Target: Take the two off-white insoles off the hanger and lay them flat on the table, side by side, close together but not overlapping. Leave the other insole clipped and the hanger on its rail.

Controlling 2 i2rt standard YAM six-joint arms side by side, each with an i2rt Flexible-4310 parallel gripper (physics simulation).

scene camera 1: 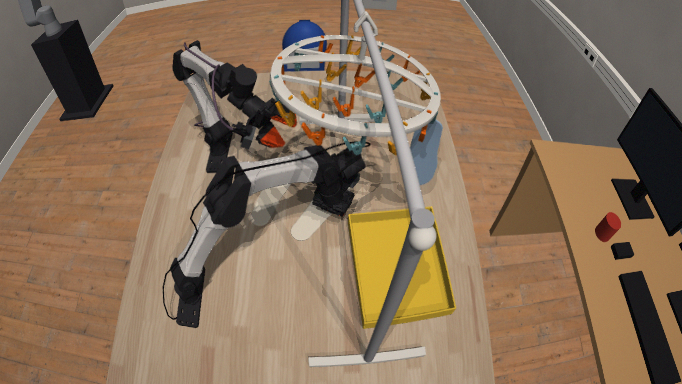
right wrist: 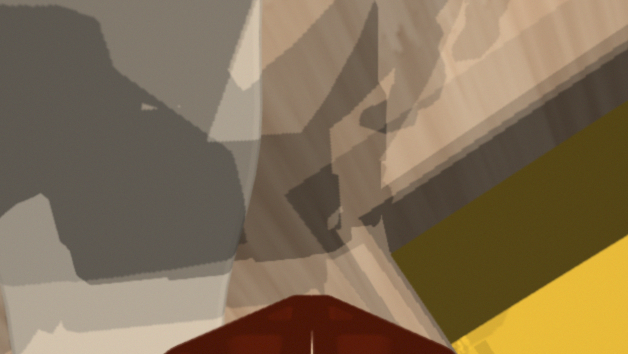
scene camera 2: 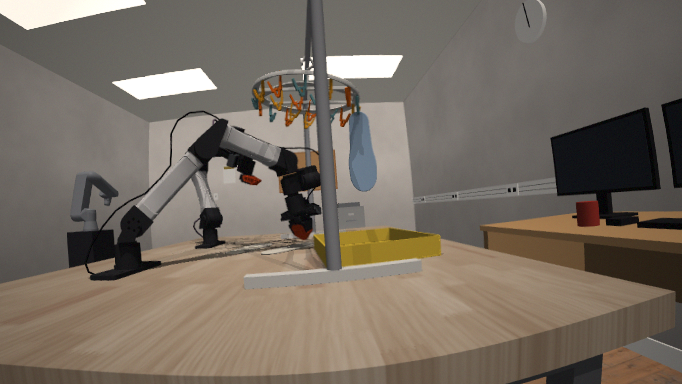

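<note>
One off-white insole (scene camera 1: 304,229) (scene camera 2: 280,251) (right wrist: 150,305) lies flat on the table, partly under the right arm in scene camera 1. A shaded, rounded end of what looks like the other off-white insole (scene camera 1: 264,215) shows to its left, mostly hidden by the arm. My right gripper (scene camera 2: 302,232) (right wrist: 311,310) is shut and empty, low beside the first insole. My left gripper (scene camera 1: 281,128) (scene camera 2: 250,179) is open and empty, raised near the hanger's left side in scene camera 1. A blue insole (scene camera 1: 426,155) (scene camera 2: 362,155) hangs clipped from the round white hanger (scene camera 1: 276,87).
A yellow tray (scene camera 1: 382,265) (scene camera 2: 390,255) (right wrist: 575,310) stands on the table (scene camera 1: 260,310) (scene camera 2: 250,330), right of the first insole. The hanger's rail (scene camera 1: 395,115) crosses above, borne by grey posts (scene camera 1: 392,300) (scene camera 2: 327,175). Orange, yellow and teal clips hang under the ring.
</note>
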